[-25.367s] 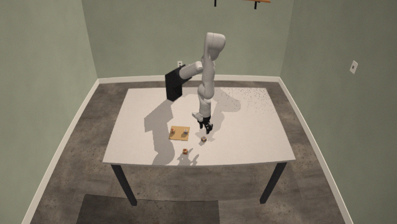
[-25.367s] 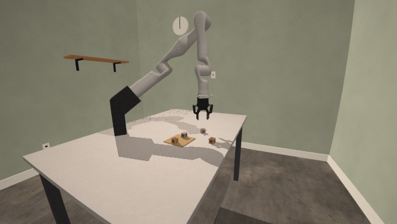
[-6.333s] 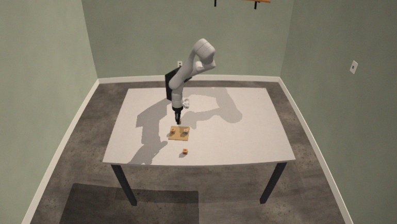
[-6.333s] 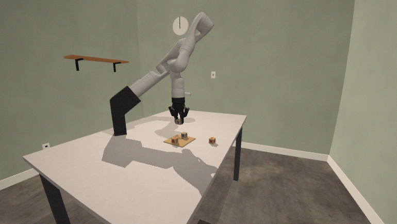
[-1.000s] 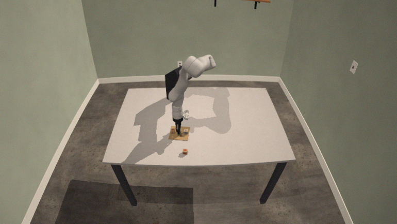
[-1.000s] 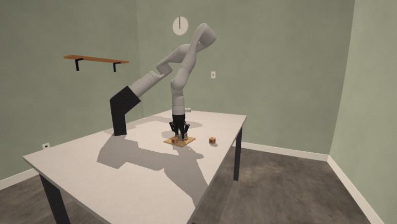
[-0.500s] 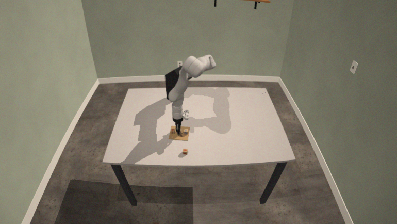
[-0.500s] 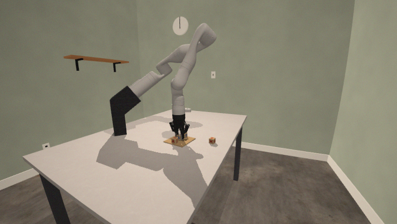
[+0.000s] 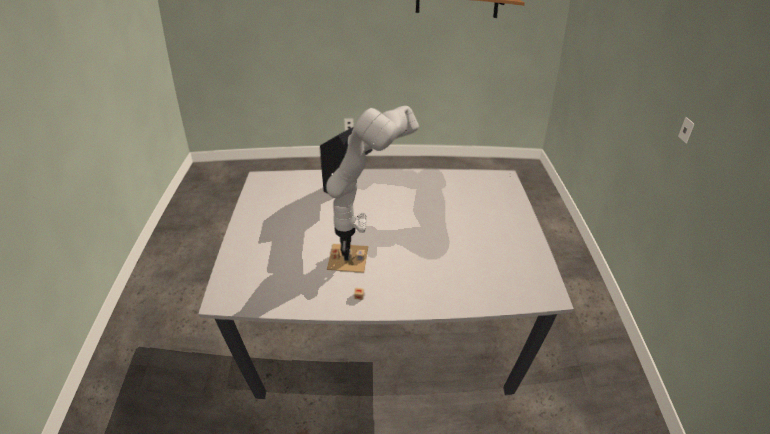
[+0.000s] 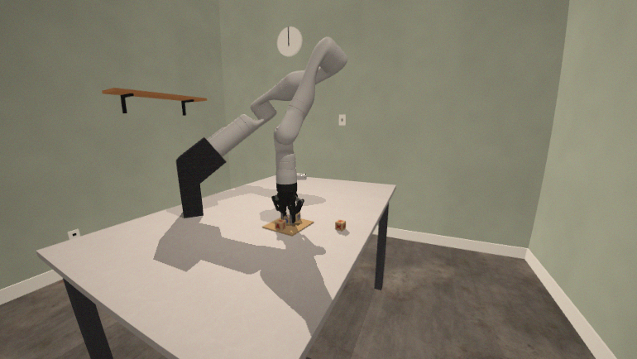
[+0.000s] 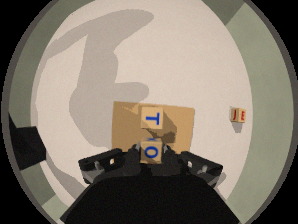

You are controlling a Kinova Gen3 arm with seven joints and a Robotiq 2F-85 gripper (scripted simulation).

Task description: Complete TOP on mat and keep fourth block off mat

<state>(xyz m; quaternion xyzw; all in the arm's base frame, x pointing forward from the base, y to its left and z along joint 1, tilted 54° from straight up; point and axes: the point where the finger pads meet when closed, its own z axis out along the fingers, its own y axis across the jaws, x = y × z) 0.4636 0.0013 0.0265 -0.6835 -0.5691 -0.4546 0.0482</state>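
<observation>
Right now the tan mat is 3 cm below my hand. From my hand the other things lie so: red-lettered block (5 cm to the right, 1 cm below).
</observation>
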